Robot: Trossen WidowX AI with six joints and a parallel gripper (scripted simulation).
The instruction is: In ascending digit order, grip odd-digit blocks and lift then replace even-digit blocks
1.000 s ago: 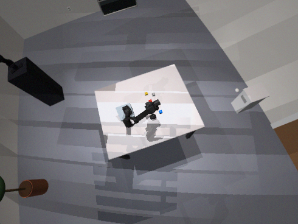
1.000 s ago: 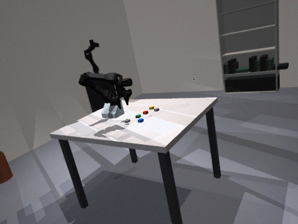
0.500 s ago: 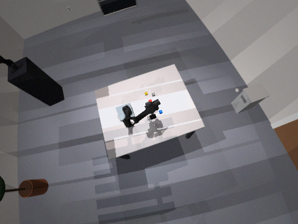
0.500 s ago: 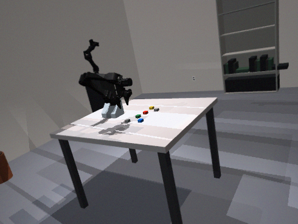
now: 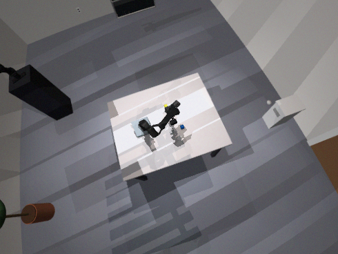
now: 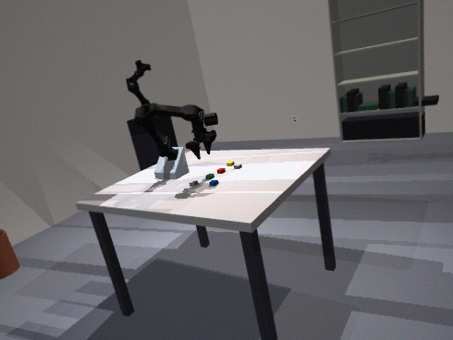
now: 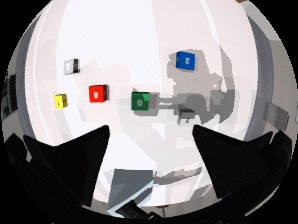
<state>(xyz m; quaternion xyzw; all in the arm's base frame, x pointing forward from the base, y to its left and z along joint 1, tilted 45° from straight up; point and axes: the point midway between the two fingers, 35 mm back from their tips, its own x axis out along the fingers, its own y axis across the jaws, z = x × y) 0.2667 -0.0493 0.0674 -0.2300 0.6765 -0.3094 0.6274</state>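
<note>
Right now the green block is 110 mm below my gripper tip and 10 mm to the left of it. Round my gripper tip: blue block (110 mm below, 80 mm to the right, 70 mm ahead); then red block (110 mm below, 100 mm to the left, 20 mm ahead); then grey block (160 mm to the left, 110 mm below, 90 mm ahead).
</note>
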